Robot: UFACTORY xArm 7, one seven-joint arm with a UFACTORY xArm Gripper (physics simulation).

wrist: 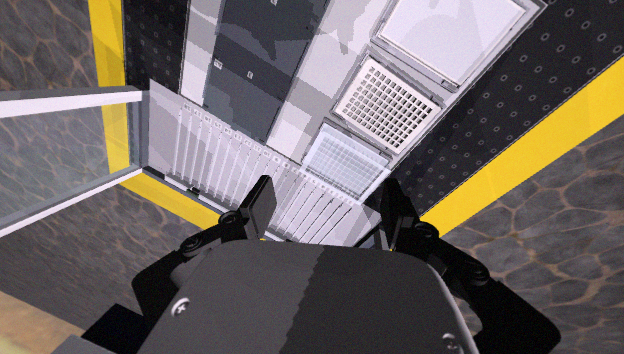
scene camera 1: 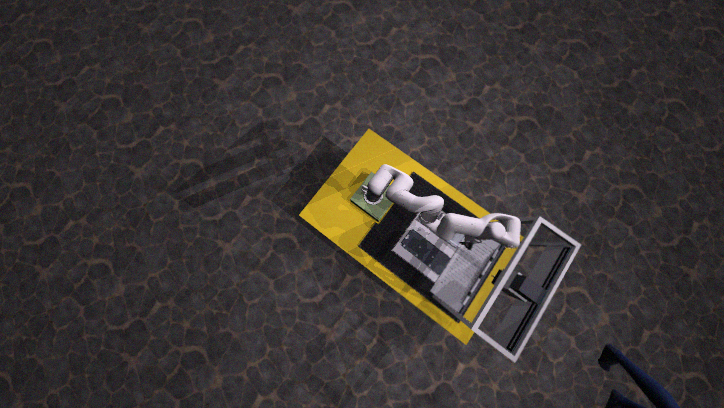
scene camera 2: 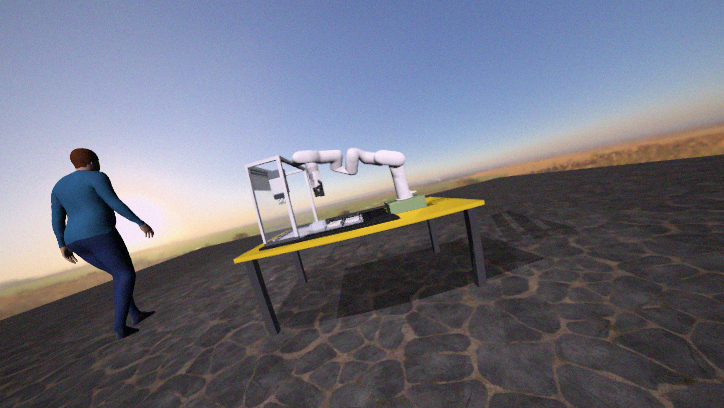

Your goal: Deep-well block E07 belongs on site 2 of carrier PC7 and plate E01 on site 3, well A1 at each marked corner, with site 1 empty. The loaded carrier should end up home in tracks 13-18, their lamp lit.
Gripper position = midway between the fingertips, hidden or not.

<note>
The gripper (wrist: 326,191) is open, with nothing in its grasp. Also in view: a clear well plate (wrist: 335,160). Further things: a grey carrier (wrist: 256,58).
</note>
